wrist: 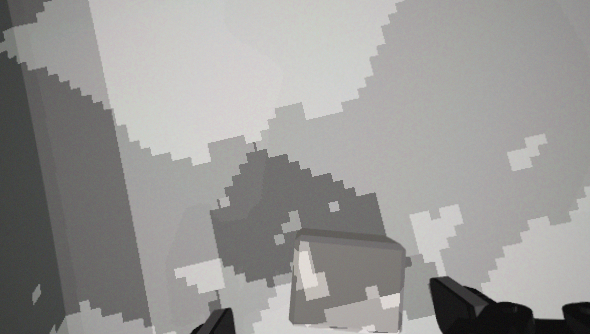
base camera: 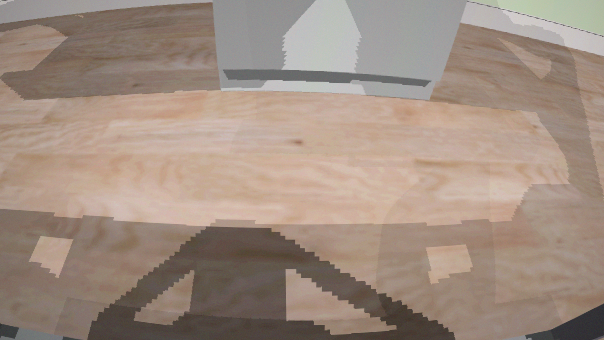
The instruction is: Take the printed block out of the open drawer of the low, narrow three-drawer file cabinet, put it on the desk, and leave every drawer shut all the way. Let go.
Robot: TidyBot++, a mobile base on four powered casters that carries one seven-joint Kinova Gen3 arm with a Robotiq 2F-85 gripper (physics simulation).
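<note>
The printed block (wrist: 350, 280), a small pale box shape with grey shadow patches on its top, lies on the floor of the open drawer (wrist: 165, 90) in the wrist view. My gripper (wrist: 332, 315) is open, with one black fingertip to the left of the block and the other to its right. The block stands apart from both fingertips, nearer the right one. The lower part of the light grey file cabinet (base camera: 255, 45) shows at the top of the base camera view, with a dark slot near its bottom edge. The desk does not show in either view.
The drawer's side wall (wrist: 87, 190) runs along the left of the wrist view. Wooden floor (base camera: 300, 175) with the shadows of the robot lies in front of the cabinet, and a pale wall base (base camera: 525, 32) runs behind it.
</note>
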